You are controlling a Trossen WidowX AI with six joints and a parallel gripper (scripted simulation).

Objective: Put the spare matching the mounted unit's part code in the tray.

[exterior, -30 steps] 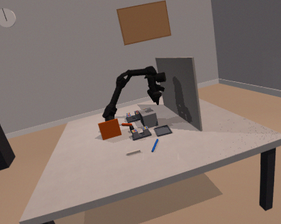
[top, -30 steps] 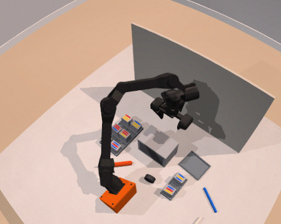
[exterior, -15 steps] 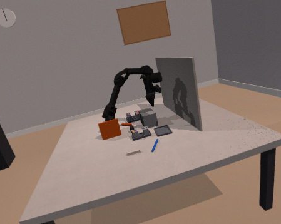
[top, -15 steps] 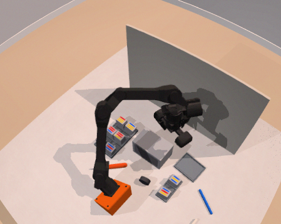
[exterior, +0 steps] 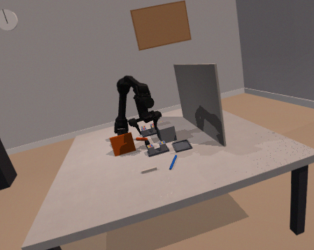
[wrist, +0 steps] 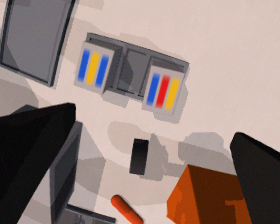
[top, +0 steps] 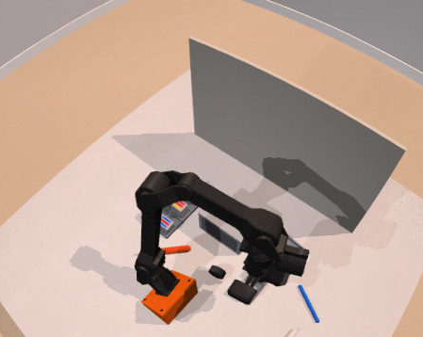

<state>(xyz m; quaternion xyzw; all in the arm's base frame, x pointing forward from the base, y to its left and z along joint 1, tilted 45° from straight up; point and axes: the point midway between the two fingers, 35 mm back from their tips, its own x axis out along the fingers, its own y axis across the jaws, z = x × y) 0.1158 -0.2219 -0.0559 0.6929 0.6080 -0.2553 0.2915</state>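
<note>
The rack is 140 mm below my gripper tip and 30 mm ahead of it. Round my gripper tip: small black puck: 120 mm below, 110 mm to the left; then tray: 170 mm ahead, 140 mm below, 30 mm to the right; then blue pen: 180 mm to the right, 140 mm below, 50 mm ahead.
</note>
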